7 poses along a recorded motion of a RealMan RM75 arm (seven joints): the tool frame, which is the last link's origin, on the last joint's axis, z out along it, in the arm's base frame.
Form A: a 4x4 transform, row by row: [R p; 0 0 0 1], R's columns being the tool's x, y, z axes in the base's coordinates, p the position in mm. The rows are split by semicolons.
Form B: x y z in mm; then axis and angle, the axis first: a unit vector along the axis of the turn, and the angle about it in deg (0 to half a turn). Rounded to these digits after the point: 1 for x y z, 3 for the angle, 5 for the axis.
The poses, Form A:
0.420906 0.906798 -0.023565 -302.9; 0.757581 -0.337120 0.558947 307.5; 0.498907 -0.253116 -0.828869 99.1; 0 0 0 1
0.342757 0.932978 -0.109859 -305.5; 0.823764 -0.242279 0.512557 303.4; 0.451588 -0.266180 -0.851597 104.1; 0 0 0 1
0.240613 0.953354 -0.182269 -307.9; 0.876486 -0.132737 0.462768 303.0; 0.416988 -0.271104 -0.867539 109.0; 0 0 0 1
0.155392 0.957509 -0.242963 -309.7; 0.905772 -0.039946 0.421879 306.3; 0.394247 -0.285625 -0.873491 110.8; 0 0 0 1
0.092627 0.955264 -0.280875 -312.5; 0.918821 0.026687 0.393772 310.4; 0.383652 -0.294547 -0.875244 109.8; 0 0 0 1
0.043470 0.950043 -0.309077 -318.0; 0.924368 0.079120 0.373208 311.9; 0.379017 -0.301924 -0.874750 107.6; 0 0 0 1
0.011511 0.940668 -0.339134 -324.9; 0.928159 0.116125 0.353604 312.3; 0.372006 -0.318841 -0.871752 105.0; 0 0 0 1
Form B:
-302.9 307.5 99.1 -0.83111 -0.53473 -0.15272 150.755
-305.5 303.4 104.1 -0.80596 -0.58108 -0.11303 151.111
-307.9 303.0 109.0 -0.77203 -0.63042 -0.08087 151.622
-309.7 306.3 110.8 -0.74196 -0.66824 -0.05426 151.525
-312.5 310.4 109.8 -0.71891 -0.69406 -0.03806 151.398
-318.0 311.9 107.6 -0.70010 -0.71355 -0.02662 151.173
-324.9 312.3 105.0 -0.68701 -0.72654 -0.01278 150.699

